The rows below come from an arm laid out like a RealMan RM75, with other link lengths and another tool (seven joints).
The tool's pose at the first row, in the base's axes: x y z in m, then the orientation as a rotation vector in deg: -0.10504, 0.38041, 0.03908, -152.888, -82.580, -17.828
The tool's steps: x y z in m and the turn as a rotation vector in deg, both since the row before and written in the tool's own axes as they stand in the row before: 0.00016, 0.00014, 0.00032, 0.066, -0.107, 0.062; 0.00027, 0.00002, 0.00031, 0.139, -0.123, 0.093; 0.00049, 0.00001, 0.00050, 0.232, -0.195, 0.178; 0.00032, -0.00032, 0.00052, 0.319, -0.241, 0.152; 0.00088, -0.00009, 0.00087, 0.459, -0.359, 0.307; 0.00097, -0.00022, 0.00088, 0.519, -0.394, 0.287; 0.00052, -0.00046, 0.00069, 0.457, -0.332, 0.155; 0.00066, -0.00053, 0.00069, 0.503, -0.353, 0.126; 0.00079, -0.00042, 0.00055, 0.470, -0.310, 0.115; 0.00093, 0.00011, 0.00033, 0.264, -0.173, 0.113; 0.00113, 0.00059, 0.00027, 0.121, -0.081, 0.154
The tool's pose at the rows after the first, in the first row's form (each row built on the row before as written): -0.10479, 0.38052, 0.03881, -152.934, -82.509, -17.632; -0.10459, 0.38078, 0.03857, -152.950, -82.383, -17.354; -0.10425, 0.38126, 0.03819, -152.985, -82.138, -16.902; -0.10428, 0.38179, 0.03775, -152.958, -81.921, -16.325; -0.10378, 0.38271, 0.03709, -152.978, -81.489, -15.473; -0.10334, 0.38377, 0.03643, -152.951, -81.078, -14.532; -0.10337, 0.38457, 0.03587, -152.853, -80.845, -13.734; -0.10338, 0.38552, 0.03533, -152.706, -80.644, -12.878; -0.10325, 0.38649, 0.03495, -152.554, -80.453, -12.106; -0.10262, 0.38724, 0.03479, -152.498, -80.279, -11.670; -0.10148, 0.38787, 0.03470, -152.539, -80.061, -11.458
